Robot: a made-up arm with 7 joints.
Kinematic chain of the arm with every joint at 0, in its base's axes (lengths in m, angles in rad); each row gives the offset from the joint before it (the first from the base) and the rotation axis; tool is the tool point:
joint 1: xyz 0 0 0 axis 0 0.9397 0.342
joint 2: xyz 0 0 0 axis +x
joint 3: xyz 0 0 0 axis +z
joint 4: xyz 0.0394 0 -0.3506 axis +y
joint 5: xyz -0.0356 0 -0.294 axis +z
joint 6: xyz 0 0 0 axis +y
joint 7: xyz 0 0 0 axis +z
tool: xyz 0 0 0
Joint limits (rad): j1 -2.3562..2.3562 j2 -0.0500..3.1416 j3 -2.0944..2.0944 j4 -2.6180..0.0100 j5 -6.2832..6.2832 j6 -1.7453..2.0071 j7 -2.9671..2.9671
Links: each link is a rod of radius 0.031 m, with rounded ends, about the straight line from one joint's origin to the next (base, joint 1, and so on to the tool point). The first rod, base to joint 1, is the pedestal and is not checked.
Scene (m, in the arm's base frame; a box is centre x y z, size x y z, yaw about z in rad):
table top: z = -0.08
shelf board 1: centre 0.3 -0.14 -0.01 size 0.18 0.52 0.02 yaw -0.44
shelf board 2: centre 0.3 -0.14 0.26 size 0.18 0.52 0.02 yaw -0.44
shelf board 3: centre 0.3 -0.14 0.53 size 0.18 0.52 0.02 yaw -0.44
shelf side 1: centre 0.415 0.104 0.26 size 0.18 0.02 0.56 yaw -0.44
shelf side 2: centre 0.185 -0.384 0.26 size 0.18 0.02 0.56 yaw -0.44
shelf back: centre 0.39 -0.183 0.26 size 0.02 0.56 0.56 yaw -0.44
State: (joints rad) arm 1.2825 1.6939 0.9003 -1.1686 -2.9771 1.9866 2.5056
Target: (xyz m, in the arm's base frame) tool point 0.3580 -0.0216 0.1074
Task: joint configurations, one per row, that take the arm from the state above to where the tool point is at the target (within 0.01 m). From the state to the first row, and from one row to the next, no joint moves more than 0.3 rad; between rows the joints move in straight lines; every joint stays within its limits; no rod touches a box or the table.
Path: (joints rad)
1: 1.1479 1.6760 1.0162 -1.4496 -3.0642 1.8030 2.6081
2: 1.0132 1.6581 1.1321 -1.7307 -3.1513 1.6193 2.7105
3: 0.8786 1.6402 1.2479 -2.0117 -3.2384 1.4357 2.8130
4: 0.7440 1.6223 1.3638 -2.2928 -3.3256 1.2520 2.9155
5: 0.9667 1.7949 1.5575 -2.3017 -3.2660 1.4610 2.7305
6: 1.1895 1.9675 1.7511 -2.3106 -3.2065 1.6699 2.5456
7: 1.4123 2.1401 1.9448 -2.3195 -3.1469 1.8789 2.3606
8: 1.2790 2.2676 1.7110 -2.2647 -3.0903 1.9148 2.4089
9: 1.1456 2.3950 1.4771 -2.2099 -3.0337 1.9507 2.4573
10: 1.0122 2.5224 1.2433 -2.1550 -2.9771 1.9866 2.5056

